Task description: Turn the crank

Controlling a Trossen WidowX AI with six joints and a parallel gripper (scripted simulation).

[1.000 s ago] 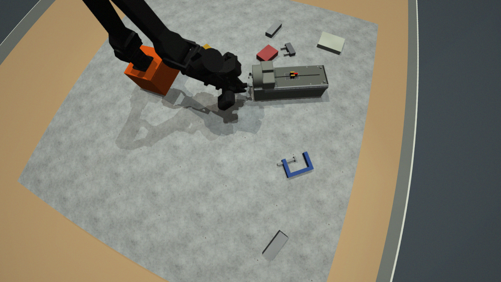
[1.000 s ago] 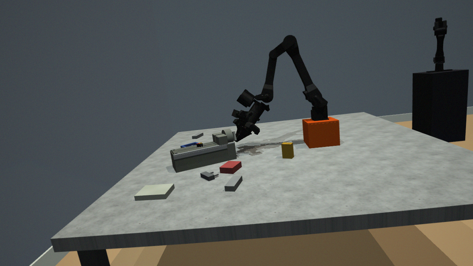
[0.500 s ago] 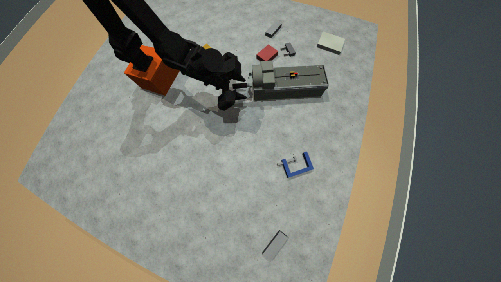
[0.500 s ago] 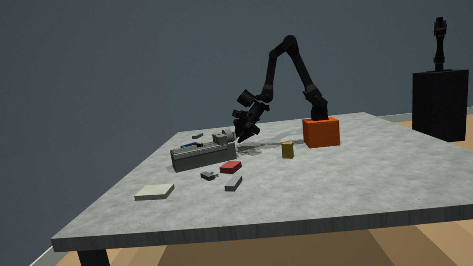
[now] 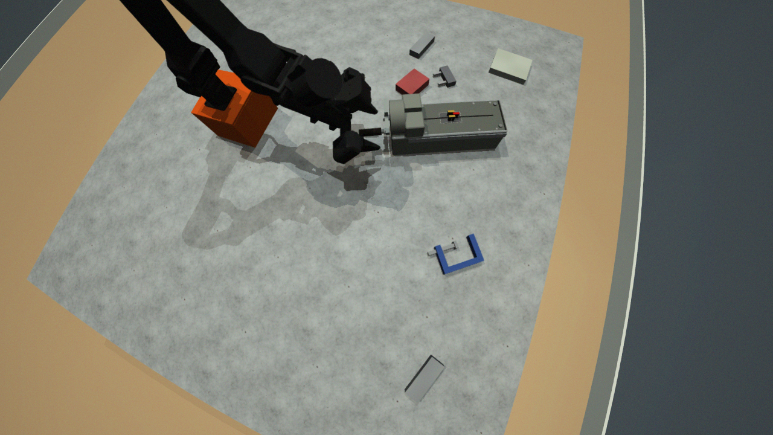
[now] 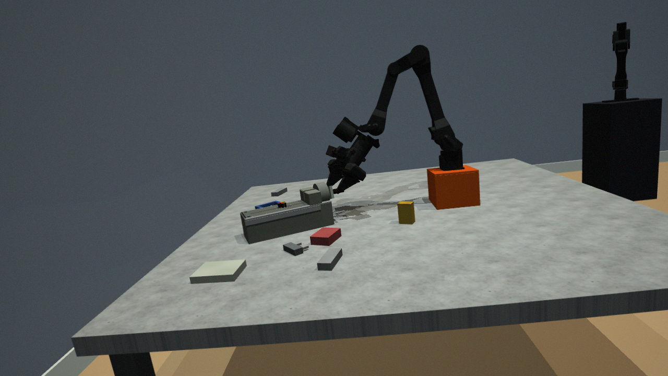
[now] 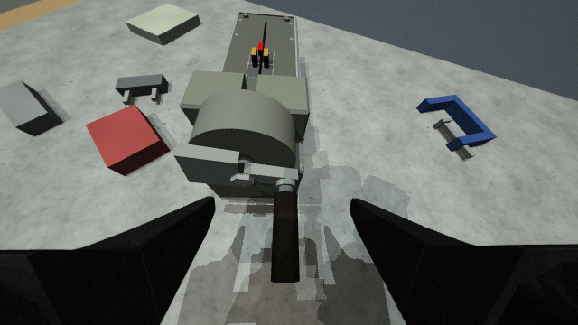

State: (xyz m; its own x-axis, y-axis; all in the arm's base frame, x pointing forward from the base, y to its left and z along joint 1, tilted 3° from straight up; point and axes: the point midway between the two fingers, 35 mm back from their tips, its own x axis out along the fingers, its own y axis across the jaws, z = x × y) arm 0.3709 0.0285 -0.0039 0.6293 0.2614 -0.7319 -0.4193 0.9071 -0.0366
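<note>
My gripper tip is 2 cm past the black crank handle and 1 cm to the left of it. Round my gripper tip: red pointer (15 cm ahead, 10 cm to the left); then yellow block (22 cm behind, 13 cm to the left, 6 cm below); then red block (21 cm to the left, 8 cm below, 1 cm ahead).
</note>
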